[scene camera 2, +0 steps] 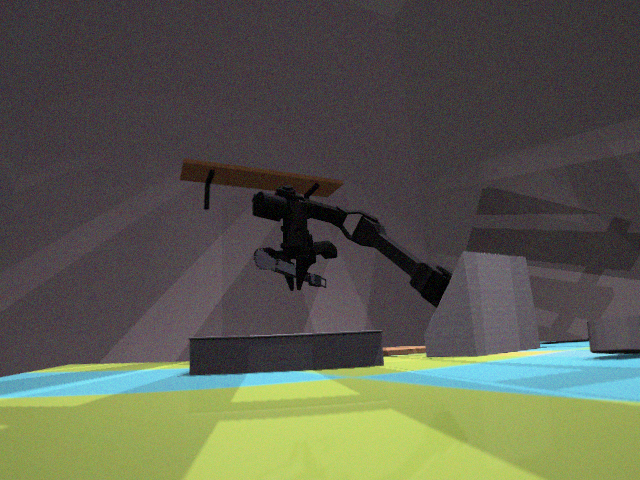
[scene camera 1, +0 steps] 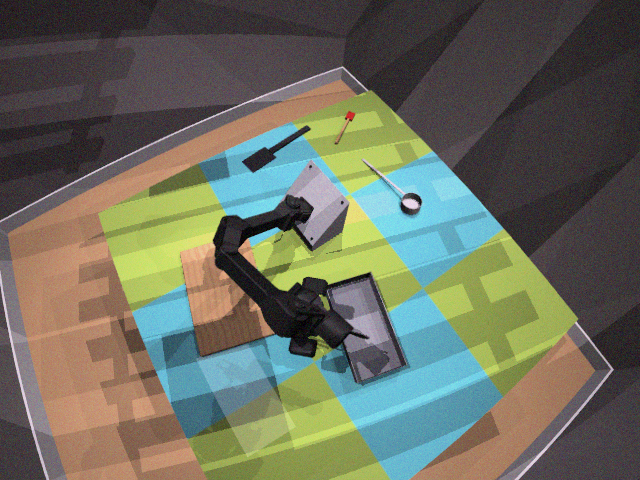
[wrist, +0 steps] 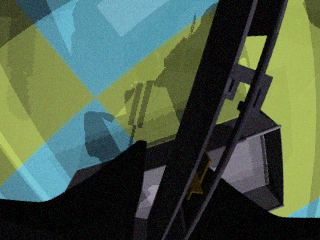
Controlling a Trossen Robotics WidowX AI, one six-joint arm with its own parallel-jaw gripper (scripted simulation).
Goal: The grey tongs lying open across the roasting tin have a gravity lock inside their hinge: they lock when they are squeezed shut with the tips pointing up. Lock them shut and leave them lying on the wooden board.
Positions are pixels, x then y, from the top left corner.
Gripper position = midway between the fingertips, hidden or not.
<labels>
My gripper shows in scene camera 2 (295,290), in scene camera 1 (309,323) and in the wrist view (159,150).
</labels>
